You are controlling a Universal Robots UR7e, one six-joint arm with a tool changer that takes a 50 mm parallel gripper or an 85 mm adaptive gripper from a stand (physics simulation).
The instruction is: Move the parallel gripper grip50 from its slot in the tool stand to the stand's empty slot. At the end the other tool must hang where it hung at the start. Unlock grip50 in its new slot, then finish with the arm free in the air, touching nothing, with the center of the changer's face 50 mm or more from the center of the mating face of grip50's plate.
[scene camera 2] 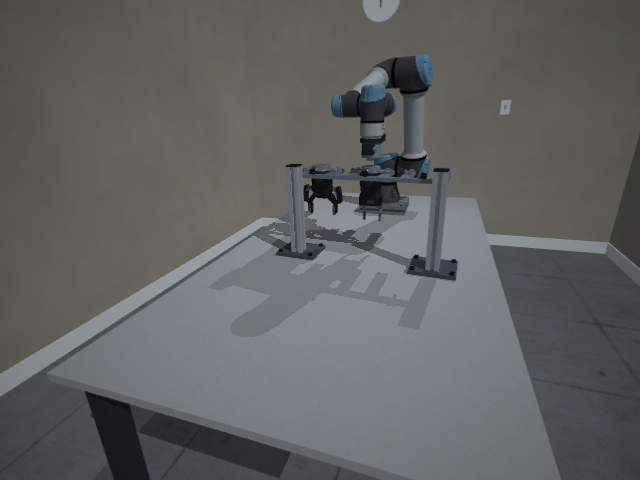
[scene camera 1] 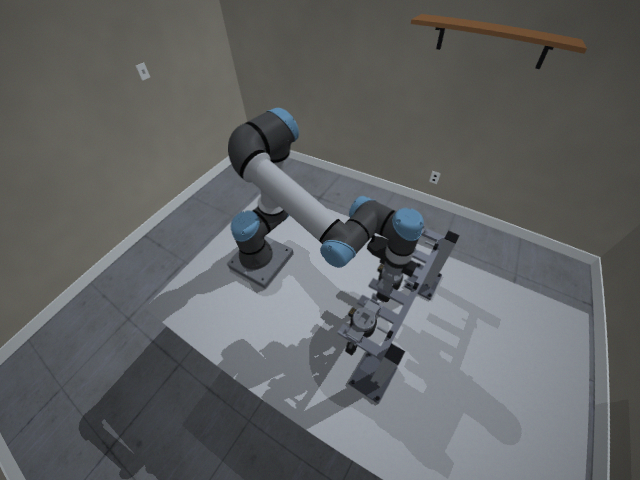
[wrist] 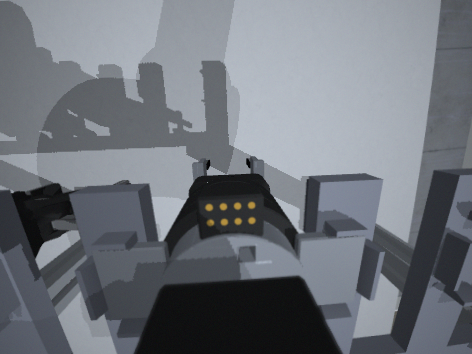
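Seen in the pictures: arm's base, link origin: (scene camera 2: 384,199) (scene camera 1: 256,255).
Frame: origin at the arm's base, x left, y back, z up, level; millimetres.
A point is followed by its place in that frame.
grip50 (scene camera 2: 372,213) (wrist: 228,164) hangs in the middle slot of the tool stand (scene camera 1: 407,310) {y -677, x -13, z 241 mm} (scene camera 2: 438,222) {y -724, x 307, z 126 mm}, its two thin fingers apart with nothing between them. The arm's bare changer (scene camera 2: 370,149) {y -645, x 83, z 321 mm} is upright above grip50's plate, with a small gap in scene camera 2's view. In the wrist view a black block (wrist: 235,317) on the arm covers part of the plate. The adaptive gripper (scene camera 1: 364,320) (scene camera 2: 322,188) (wrist: 47,205) hangs in the end slot beside it. The empty slot, on grip50's other side, has a fork arm (wrist: 452,200) {y -555, x 183, z 241 mm} at the wrist view's right edge.
The stand's foot plates (scene camera 1: 374,384) {y -695, x -184, z -29 mm} (scene camera 2: 433,268) {y -716, x 304, z -24 mm} are bolted to the white table (scene camera 1: 516,361) {y -1119, x 159, z -41 mm} (scene camera 2: 361,372) {y -1206, x 214, z -41 mm}. The arm's base (scene camera 1: 261,263) {y -66, x -31, z 27 mm} stands behind the stand. A brown wall shelf (scene camera 1: 496,32) is high on the wall.
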